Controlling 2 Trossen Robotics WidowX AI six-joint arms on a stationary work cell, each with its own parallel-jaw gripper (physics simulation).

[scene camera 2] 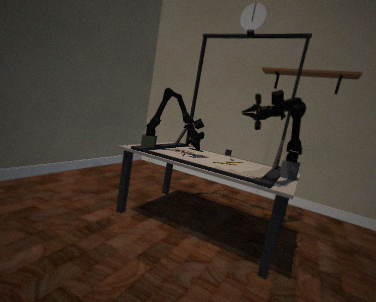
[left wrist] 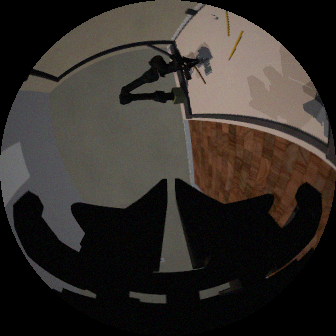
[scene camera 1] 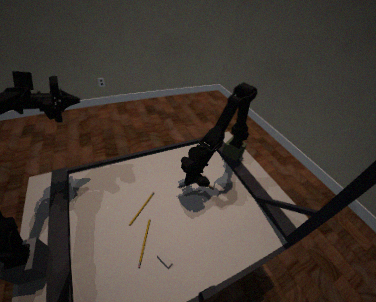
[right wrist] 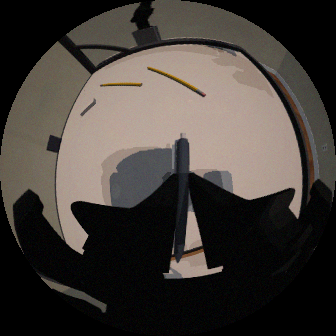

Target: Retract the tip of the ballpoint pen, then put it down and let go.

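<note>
The dark ballpoint pen is gripped between the fingers of my right gripper, low over the table top. In the right wrist view the pen's light-coloured button end points up the picture, away from the gripper, and its dark pointed end lies down between the fingers. Whether the writing tip is out cannot be made out. My left gripper is shut with nothing between its fingers, raised high and far from the pen.
Two yellow pencils and a grey L-shaped key lie on the white table top. A thin brownish stick lies near the right gripper. Dark frame bars edge the table.
</note>
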